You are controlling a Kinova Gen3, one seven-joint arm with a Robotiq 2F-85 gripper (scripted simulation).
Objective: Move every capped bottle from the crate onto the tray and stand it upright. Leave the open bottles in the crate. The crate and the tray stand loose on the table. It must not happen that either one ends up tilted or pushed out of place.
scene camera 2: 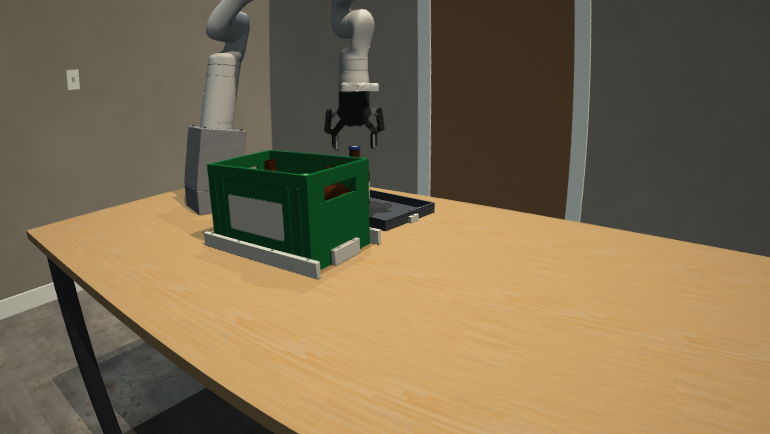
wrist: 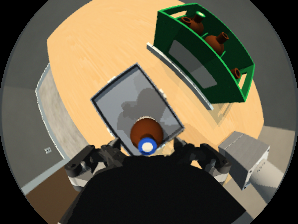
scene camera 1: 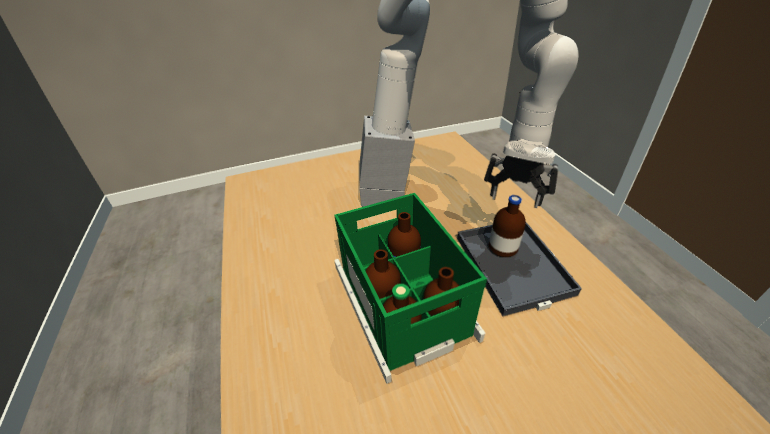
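Note:
Scene camera 1 shows the gripper (scene camera 1: 514, 201) along with a dark tray (scene camera 1: 520, 280), a white rail (scene camera 1: 370, 338) and a green crate (scene camera 1: 398, 340). The crate (scene camera 2: 287, 212) appears again in another view, together with the tray (scene camera 2: 386, 211) and the gripper (scene camera 2: 354, 149). The wrist view has the gripper (wrist: 147, 143), the tray (wrist: 132, 94) and the crate (wrist: 195, 57).

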